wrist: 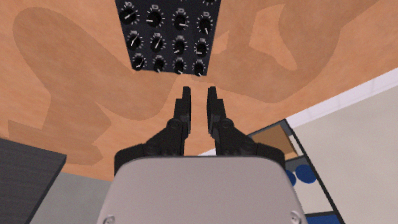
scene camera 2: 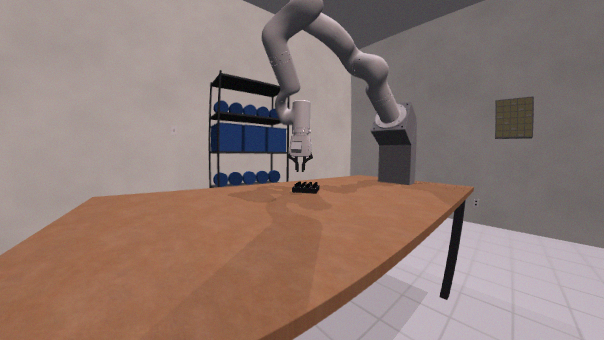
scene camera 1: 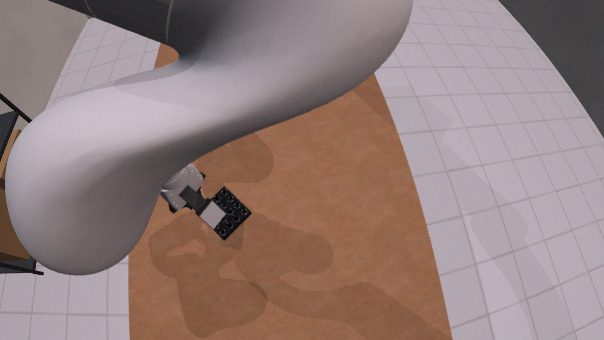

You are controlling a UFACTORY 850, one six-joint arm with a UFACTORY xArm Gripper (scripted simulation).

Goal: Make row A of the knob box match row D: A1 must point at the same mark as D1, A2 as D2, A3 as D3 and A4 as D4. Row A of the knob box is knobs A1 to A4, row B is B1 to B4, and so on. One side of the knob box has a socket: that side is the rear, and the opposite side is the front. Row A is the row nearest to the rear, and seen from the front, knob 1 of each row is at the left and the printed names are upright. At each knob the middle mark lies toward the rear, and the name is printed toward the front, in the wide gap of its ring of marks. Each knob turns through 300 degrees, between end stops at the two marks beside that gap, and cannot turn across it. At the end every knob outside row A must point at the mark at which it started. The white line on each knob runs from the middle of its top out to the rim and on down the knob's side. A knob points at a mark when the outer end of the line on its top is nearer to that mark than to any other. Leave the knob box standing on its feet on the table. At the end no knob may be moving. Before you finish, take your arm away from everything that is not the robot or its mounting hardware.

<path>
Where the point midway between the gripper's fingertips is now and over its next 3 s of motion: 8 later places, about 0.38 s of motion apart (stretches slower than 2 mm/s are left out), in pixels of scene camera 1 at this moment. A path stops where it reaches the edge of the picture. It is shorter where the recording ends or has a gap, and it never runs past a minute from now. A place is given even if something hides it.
The gripper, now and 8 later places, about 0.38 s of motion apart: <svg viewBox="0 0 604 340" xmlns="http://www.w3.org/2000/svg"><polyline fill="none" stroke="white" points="196,203 196,203 198,205 199,206 200,209 201,209 201,209 201,210 202,210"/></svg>
</path>
